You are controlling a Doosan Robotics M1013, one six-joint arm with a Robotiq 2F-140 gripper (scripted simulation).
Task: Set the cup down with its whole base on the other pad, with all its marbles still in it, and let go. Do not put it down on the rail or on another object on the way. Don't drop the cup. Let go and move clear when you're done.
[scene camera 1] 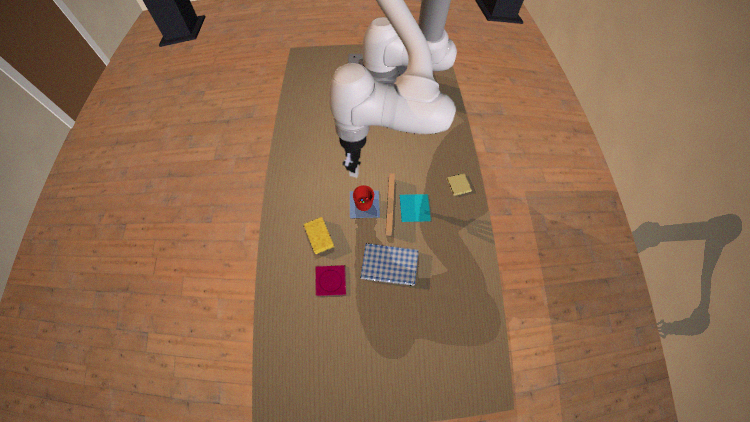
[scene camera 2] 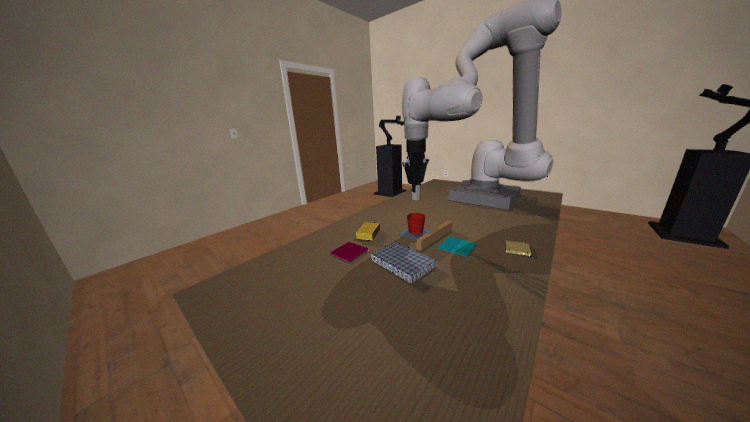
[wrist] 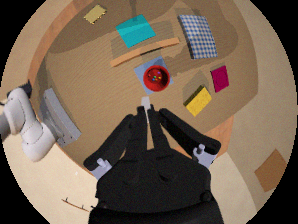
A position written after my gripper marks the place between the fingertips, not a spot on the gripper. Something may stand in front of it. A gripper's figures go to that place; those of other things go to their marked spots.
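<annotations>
I see a teal pad (wrist: 133, 31), and the pad is 35 cm from the lens. My gripper (wrist: 146, 102) is 21 cm from the lens.
</annotations>
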